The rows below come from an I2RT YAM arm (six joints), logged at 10 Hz.
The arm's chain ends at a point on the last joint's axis. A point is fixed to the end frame.
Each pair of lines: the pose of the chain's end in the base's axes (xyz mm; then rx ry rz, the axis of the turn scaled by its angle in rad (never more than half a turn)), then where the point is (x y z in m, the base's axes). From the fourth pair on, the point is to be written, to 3 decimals.
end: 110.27, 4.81, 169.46, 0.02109, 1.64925, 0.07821
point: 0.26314 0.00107 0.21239
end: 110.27, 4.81, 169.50, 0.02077, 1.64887, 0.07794
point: 0.26312 0.00109 0.21250
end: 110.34, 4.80, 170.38, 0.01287, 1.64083, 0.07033
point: 0.26283 0.00155 0.21469
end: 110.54, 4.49, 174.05, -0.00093, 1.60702, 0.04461
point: 0.261 0.001 0.224
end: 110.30, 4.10, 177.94, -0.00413, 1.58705, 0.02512
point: 0.260 0.000 0.231
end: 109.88, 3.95, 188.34, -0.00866, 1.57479, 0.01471
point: 0.259 0.000 0.243
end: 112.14, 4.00, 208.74, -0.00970, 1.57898, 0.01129
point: 0.261 0.000 0.263
